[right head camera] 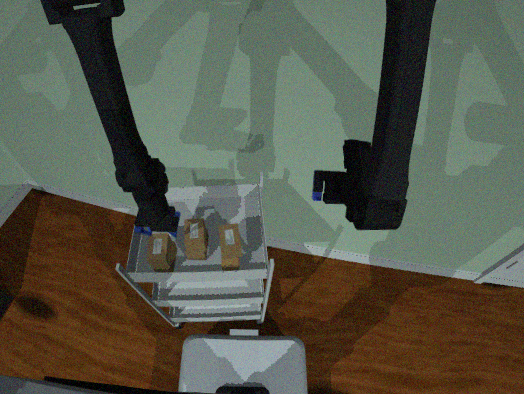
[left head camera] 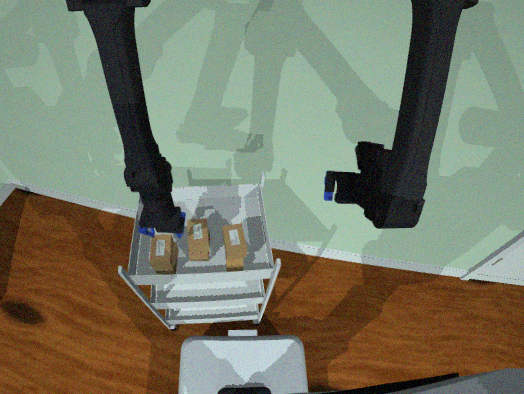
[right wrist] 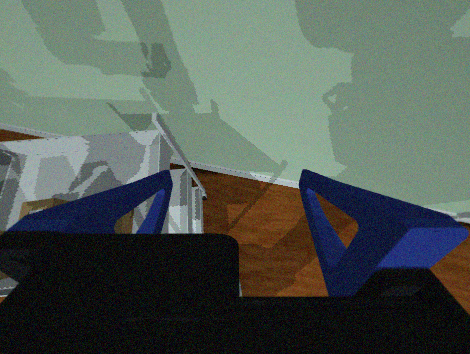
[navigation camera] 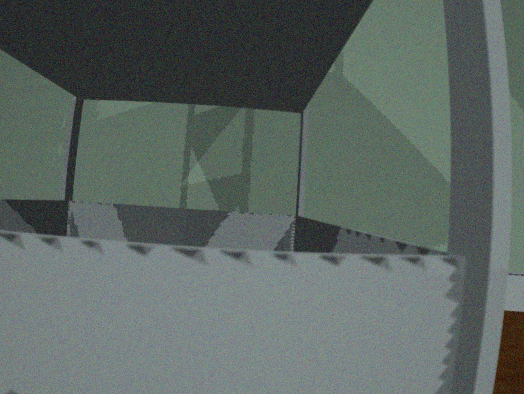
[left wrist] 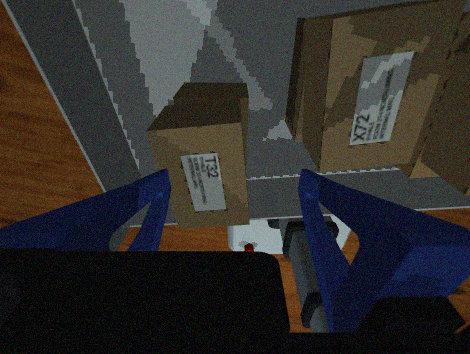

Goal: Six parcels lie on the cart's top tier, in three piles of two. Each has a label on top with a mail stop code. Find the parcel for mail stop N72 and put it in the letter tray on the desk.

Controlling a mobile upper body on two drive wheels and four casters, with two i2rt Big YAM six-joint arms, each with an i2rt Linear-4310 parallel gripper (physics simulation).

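Places are measured from the left arm's base along level axes (x ahead, y left, z up), in centimetres.
Where they show: left gripper, fingertip midpoint: (right head camera: 163, 234) (left head camera: 167, 236) (left wrist: 234, 178); right gripper, fingertip midpoint: (left head camera: 343, 180) (right wrist: 235, 176).
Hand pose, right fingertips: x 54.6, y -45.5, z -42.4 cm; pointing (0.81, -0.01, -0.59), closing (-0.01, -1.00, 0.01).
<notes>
Things, the pixels of their top centre, and the offset from my right fingertips. "spot": a spot on its surface instead.
- white cart's top tier, surface spot: (left head camera: 200, 274) (right head camera: 195, 273) spot: dx -13.9, dy +36.4, dz -25.8 cm
- parcel labelled T32, middle of its top: (left wrist: 205, 184) (left head camera: 160, 247) (right head camera: 157, 246) dx -7.6, dy +48.3, dz -22.3 cm
- parcel labelled X72, middle of its top: (left wrist: 378, 103) (right wrist: 33, 223) (left head camera: 197, 231) (right head camera: 193, 230) dx -1.6, dy +37.8, dz -22.3 cm
- right pile's top parcel, middle of its top: (left head camera: 234, 237) (right head camera: 229, 236) dx -3.4, dy +26.8, dz -22.1 cm
Three brown piles stand on the white cart's top tier (left head camera: 200, 274) (right head camera: 200, 274). The parcel labelled T32 (left head camera: 163, 255) (right head camera: 160, 255) (left wrist: 215, 175) tops the left pile. The parcel labelled X72 (left head camera: 200, 246) (right head camera: 196, 246) (left wrist: 345, 110) tops the middle pile. The right pile's top parcel (left head camera: 235, 250) (right head camera: 230, 252) has a label too small to read. My left gripper (left head camera: 164, 230) (right head camera: 159, 230) (left wrist: 234, 178) is open and empty over the T32 pile, whose top parcel shows between its fingertips. My right gripper (left head camera: 328, 187) (right head camera: 317, 187) (right wrist: 235, 176) is open and empty, right of the cart. No N72 label is readable; the desk and letter tray do not show.
The cart's raised handle bars (left head camera: 269, 287) (right head camera: 268, 287) stand at its near corners, with lower tiers beneath. The robot's pale base (left head camera: 200, 367) (right head camera: 200, 367) is just nearer than the cart. A pale wall lies beyond. A large pale panel (navigation camera: 225, 320) fills the navigation view's lower part.
</notes>
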